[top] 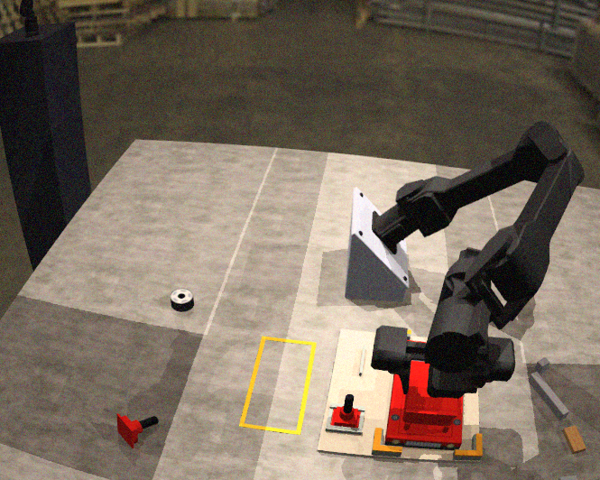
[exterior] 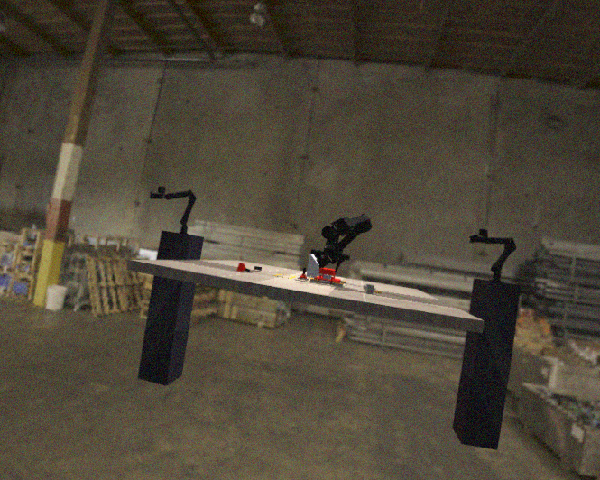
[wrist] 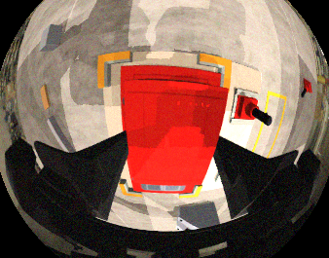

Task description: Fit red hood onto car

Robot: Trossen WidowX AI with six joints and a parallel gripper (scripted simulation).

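Now: the red hood 10 mm above my gripper tip. From my gripper tip the other things lie so: grey engine block: 10 mm to the left, 30 mm below.
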